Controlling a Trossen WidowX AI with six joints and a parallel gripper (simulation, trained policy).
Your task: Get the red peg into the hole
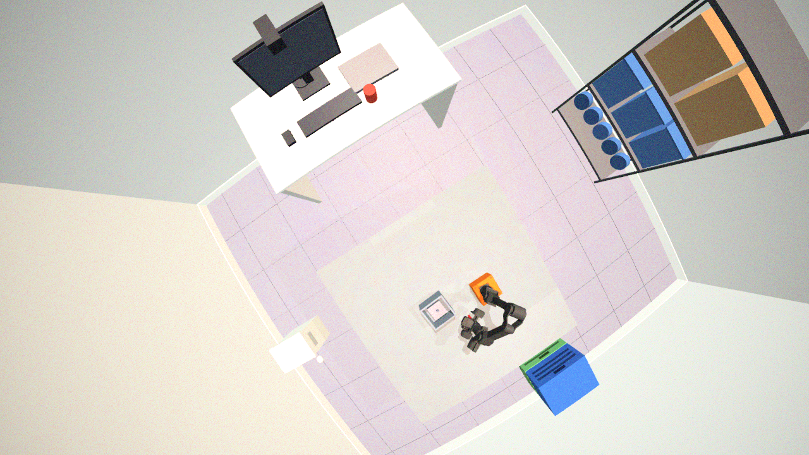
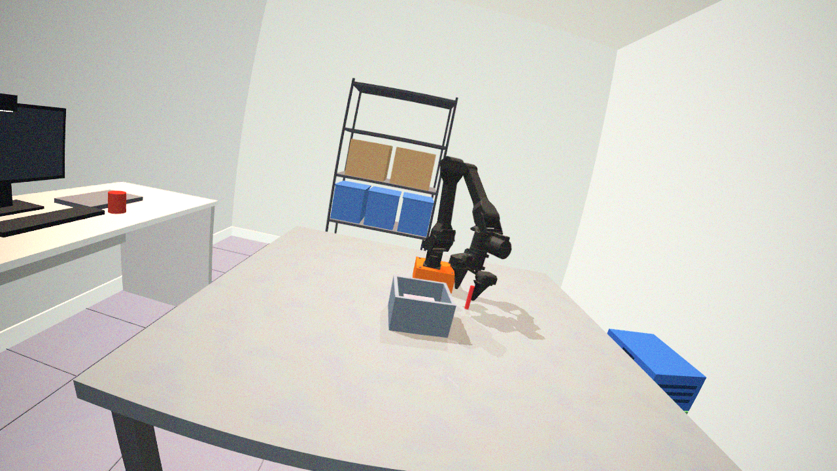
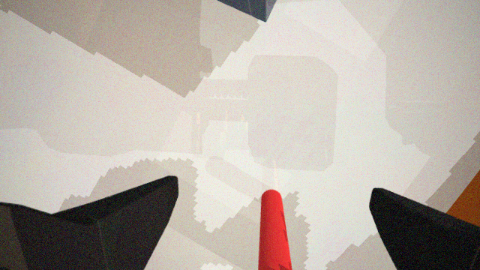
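Now: the red peg 20 mm to the left of my gripper tip, 20 mm behind it and 10 mm below it. The rest, counted from my gripper tip: pale plate 150 mm ahead, 130 mm to the right, 10 mm below; grey box 150 mm ahead, 130 mm to the right, 30 mm below.
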